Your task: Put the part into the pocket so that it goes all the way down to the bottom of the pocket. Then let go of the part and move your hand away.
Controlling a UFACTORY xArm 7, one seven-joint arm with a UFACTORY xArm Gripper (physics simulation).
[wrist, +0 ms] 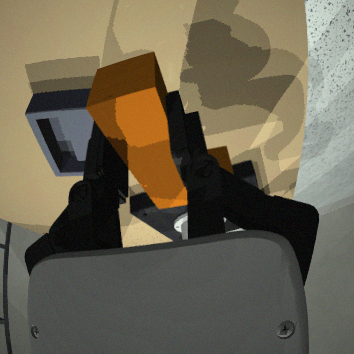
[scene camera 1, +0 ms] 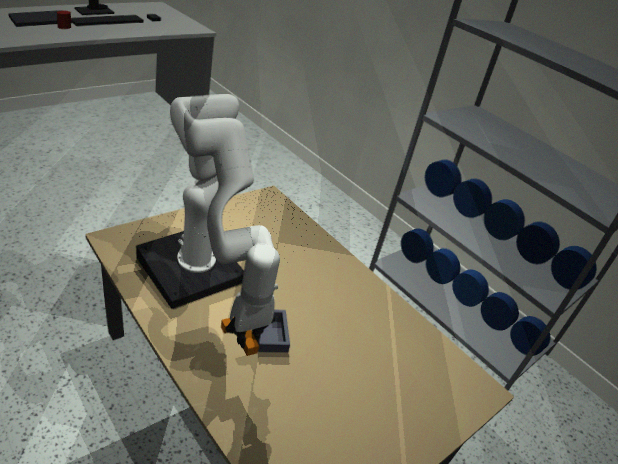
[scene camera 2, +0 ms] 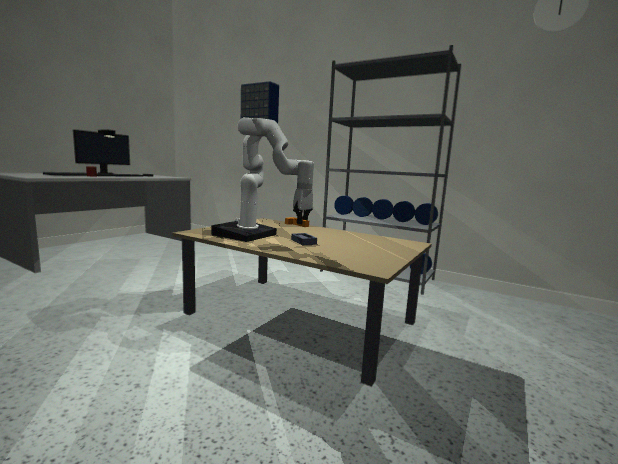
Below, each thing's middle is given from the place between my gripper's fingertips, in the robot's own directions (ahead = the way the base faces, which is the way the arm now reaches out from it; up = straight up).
Now: hand 20 mm past the orange L-shaped part (wrist: 127, 98) and 10 mm below it. Also, from my hand: pocket block (scene camera 1: 275, 338) 50 mm behind, 160 mm to the left, 110 mm below.
